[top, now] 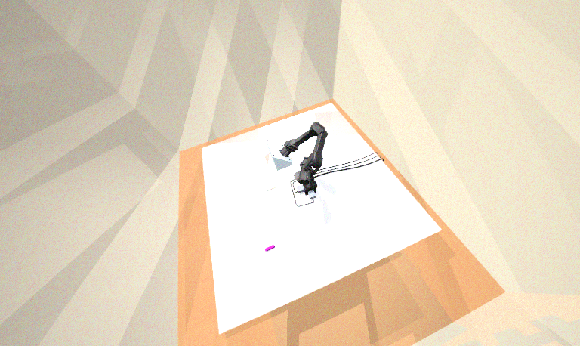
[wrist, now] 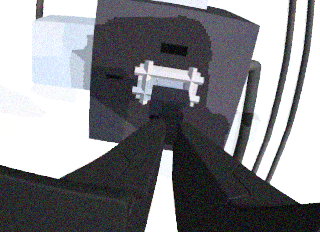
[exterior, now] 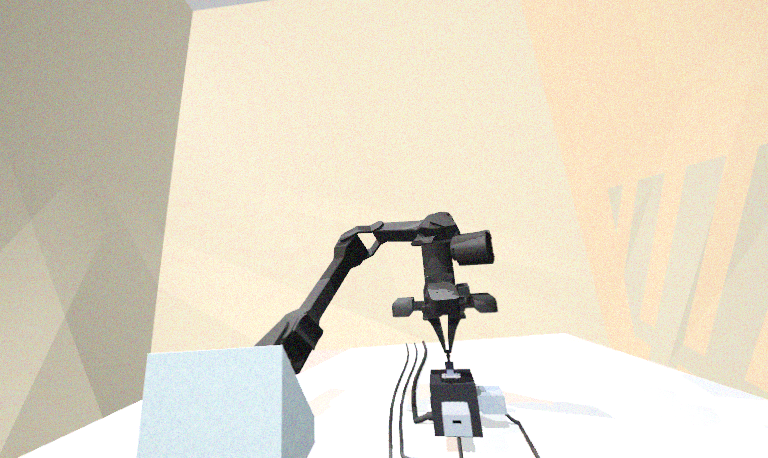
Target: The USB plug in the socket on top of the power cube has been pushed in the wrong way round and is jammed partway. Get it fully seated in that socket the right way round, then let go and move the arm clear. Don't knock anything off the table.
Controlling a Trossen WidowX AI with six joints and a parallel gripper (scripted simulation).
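Right now my gripper tip is 2 cm above the usb plug. From my gripper tip the other things lie so: white-framed socket (4 cm below); then small magenta piece (23 cm ahead, 39 cm to the right, 10 cm below).
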